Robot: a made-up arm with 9 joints.
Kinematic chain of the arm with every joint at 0, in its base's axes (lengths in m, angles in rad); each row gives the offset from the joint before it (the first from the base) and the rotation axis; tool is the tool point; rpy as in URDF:
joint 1: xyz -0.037 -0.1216 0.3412 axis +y
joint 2: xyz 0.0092 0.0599 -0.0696 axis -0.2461 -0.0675 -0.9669
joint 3: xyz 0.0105 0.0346 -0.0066 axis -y
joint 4: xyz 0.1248 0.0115 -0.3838 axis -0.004 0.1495 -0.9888
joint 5: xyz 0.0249 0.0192 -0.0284 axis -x
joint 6: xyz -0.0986 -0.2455 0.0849 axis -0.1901 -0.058 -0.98
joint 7: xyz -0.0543 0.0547 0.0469 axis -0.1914 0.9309 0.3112
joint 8: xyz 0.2 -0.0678 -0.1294 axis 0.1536 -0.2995 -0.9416
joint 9: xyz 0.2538 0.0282 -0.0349 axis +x
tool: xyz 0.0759 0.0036 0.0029 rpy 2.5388 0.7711 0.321
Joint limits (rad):
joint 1: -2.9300..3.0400
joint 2: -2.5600..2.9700
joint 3: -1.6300..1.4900
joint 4: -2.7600..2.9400
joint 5: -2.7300..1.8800
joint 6: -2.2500..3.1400
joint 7: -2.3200..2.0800
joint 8: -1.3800..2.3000
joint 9: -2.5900..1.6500
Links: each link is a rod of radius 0.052 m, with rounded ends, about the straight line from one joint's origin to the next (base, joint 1, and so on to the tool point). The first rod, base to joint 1, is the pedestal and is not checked.
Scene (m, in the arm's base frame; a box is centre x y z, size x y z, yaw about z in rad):
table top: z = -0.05
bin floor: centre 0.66 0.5 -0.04 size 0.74 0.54 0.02 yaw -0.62
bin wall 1: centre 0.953 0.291 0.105 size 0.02 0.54 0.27 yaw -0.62
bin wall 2: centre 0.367 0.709 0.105 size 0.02 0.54 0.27 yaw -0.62
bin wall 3: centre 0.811 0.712 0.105 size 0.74 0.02 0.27 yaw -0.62
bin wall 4: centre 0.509 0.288 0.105 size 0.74 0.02 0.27 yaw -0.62
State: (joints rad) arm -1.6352 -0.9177 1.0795 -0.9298 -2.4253 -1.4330 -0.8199 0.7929 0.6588
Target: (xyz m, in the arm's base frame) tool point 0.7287 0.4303 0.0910
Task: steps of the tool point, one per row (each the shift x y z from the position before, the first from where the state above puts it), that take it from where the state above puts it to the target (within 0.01 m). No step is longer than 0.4 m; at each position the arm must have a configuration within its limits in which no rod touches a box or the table.
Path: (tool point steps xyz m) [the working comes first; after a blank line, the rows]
Joints at the target: -1.9447 -1.1952 0.2973 -1.4230 -2.7300 -0.9819 -1.1427 1.0657 0.6622
Straight joint move there: touches bin wall 2.

1: 0.2026 0.0411 0.1411
2: 0.2486 -0.0217 0.0956
3: 0.1015 0.1201 -0.3148
4: 0.1707 -0.0837 -0.2947
5: 0.1904 -0.2697 -0.1547

